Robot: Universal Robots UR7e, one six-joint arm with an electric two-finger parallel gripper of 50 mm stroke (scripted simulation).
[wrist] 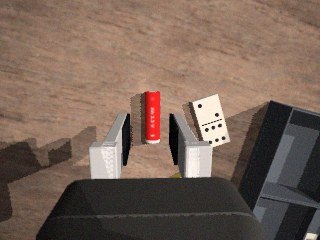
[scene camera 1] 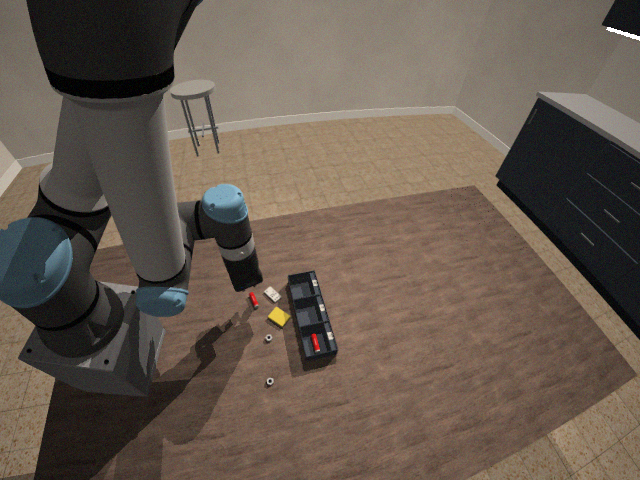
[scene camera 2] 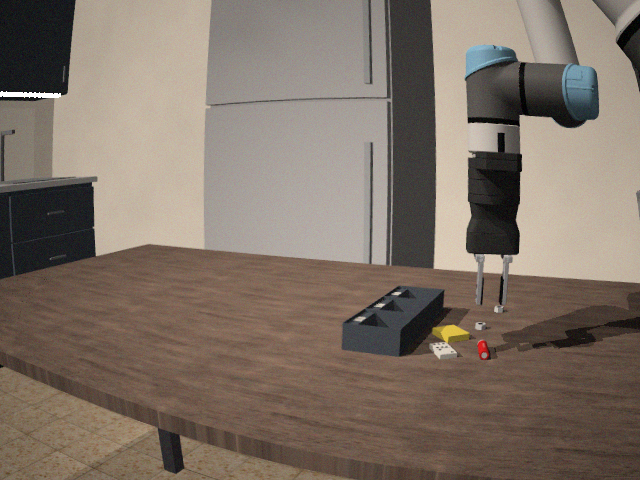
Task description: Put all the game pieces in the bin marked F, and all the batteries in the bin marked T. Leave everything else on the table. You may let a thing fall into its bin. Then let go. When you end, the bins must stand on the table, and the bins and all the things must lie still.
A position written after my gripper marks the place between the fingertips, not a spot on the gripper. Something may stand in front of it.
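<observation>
My gripper point(scene camera 2: 490, 303) is visible; the wrist view also shows my gripper point(wrist: 149, 129), and scene camera 1 shows my gripper point(scene camera 1: 248, 286). A dark three-compartment bin point(scene camera 2: 379, 337) is visible, and scene camera 1 also shows the dark three-compartment bin point(scene camera 1: 310, 311). A white domino point(wrist: 208, 111) is visible.
</observation>
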